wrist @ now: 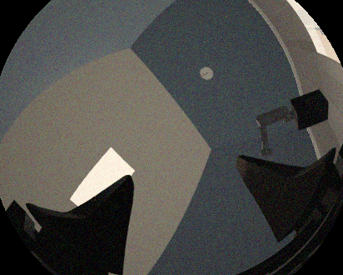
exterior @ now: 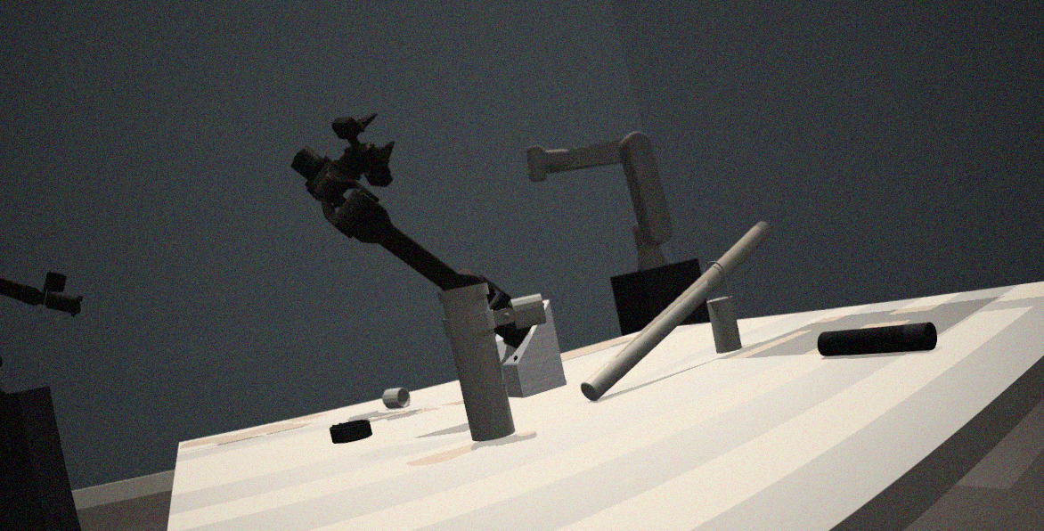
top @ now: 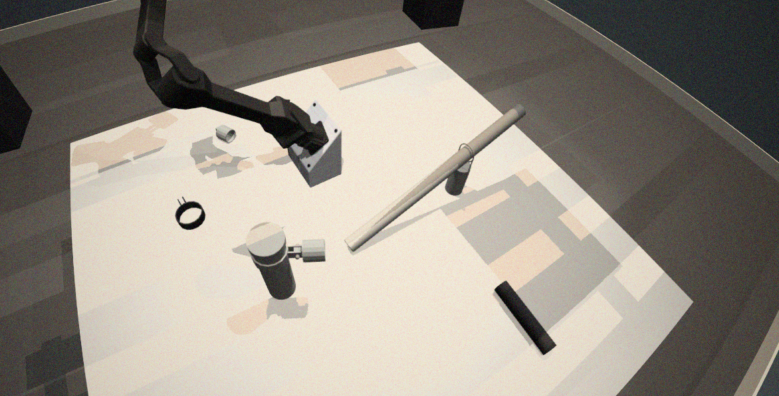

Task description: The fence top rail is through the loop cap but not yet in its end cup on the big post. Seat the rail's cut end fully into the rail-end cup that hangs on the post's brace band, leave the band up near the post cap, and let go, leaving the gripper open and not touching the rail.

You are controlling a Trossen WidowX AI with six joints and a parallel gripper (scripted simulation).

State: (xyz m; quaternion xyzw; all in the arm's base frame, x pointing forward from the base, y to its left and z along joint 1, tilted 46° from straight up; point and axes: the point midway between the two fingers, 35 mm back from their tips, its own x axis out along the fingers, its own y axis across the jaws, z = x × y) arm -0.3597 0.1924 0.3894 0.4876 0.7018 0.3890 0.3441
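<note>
Now: the brace band with rail-end cup 590 mm ahead of my gripper tip, 30 mm to the right of it and 450 mm below it. From my gripper tip the other things lie so: small post 470 mm ahead, 430 mm to the left, 500 mm below; then black cylinder 850 mm ahead, 390 mm to the left, 590 mm below.
</note>
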